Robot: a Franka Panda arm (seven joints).
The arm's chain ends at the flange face. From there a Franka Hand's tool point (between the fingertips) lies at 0.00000 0.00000 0.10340 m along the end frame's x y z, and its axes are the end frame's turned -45 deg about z.
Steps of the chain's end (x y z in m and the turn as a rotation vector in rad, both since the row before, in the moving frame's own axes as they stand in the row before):
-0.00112, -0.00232, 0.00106, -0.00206, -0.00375, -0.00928
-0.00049, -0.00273, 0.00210, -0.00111, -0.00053, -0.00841
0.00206, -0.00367, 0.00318, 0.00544, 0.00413, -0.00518
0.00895, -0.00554, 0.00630, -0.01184, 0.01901, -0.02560
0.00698, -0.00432, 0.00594, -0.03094, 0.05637, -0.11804
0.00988, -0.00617, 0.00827, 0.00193, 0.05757, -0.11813
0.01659, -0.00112, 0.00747, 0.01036, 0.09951, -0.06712
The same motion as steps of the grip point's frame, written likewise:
0.00042, -0.00255, 0.00106, 0.00120, -0.00411, -0.00928
0.00146, -0.00223, 0.00210, -0.00041, -0.00116, -0.00841
0.00475, -0.00124, 0.00318, 0.00093, 0.00677, -0.00518
0.01080, 0.00466, 0.00627, -0.02181, 0.00507, -0.02560
0.01022, 0.00814, 0.00573, -0.06174, 0.01798, -0.11804
0.01593, 0.00642, 0.00810, -0.03934, 0.04207, -0.11813
0.02076, 0.01717, 0.00695, -0.06304, 0.07769, -0.06712

